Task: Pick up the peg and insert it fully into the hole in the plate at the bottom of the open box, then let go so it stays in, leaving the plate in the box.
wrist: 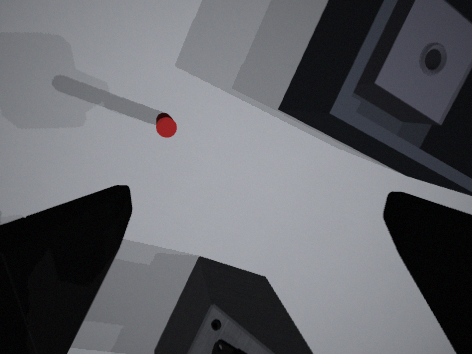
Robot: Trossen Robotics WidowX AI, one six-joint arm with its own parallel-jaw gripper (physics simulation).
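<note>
The red peg stands upright on the table, left of the middle of the wrist view, seen almost end-on from above, with a long shadow to its upper left. My gripper is open, with one black finger at each side of the view and nothing between them. The peg lies beyond the fingertips, nearer the left one. The open dark box is at the upper right, partly cut off by the view's edge. The grey plate lies inside it, with its round hole facing up.
A dark block-shaped object with a grey metal face and a small hole shows at the bottom, between the fingers. The pale table carries shadows at the left, beside the box and by the dark object.
</note>
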